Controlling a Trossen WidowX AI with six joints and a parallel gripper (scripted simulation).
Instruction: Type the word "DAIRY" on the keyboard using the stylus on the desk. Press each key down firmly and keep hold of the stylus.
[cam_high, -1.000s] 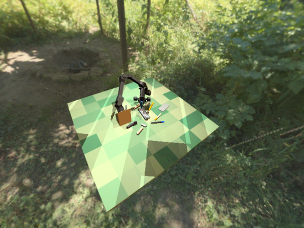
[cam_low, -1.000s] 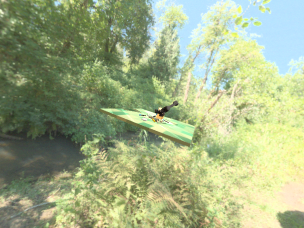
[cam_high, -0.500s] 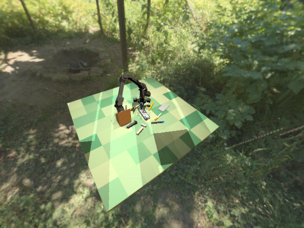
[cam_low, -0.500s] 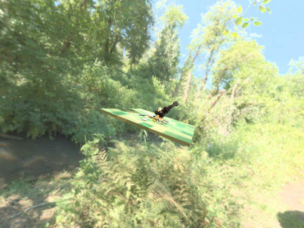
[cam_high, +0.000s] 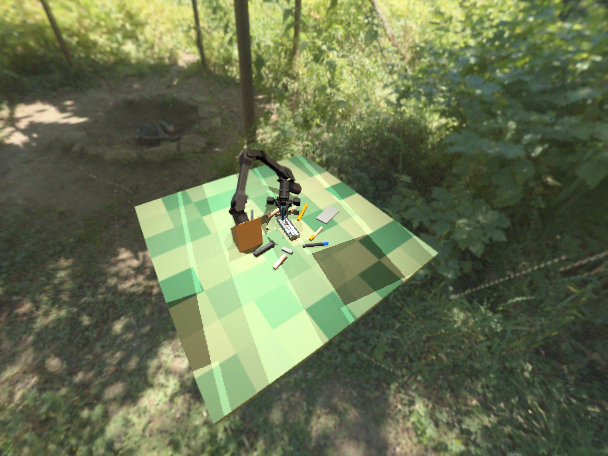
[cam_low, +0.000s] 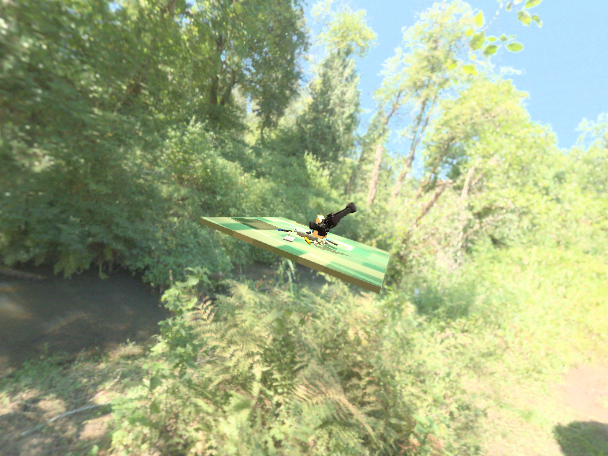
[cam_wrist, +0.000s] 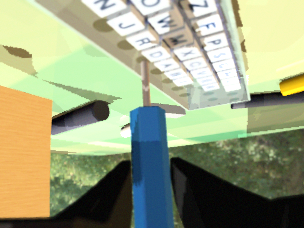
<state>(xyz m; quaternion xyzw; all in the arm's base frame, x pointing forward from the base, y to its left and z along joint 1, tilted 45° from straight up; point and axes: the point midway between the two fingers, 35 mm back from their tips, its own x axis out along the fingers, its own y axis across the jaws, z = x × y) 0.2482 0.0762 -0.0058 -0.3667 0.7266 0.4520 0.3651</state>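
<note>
Right now the yellow pen is 16 cm ahead of my gripper tip, 7 cm below it and 5 cm to the left of it. Round my gripper tip: grey pad (29 cm ahead, 8 cm below, 3 cm to the right); blue stylus (1 cm below); dark cylinder (17 cm behind, 12 cm to the right, 7 cm below).
</note>
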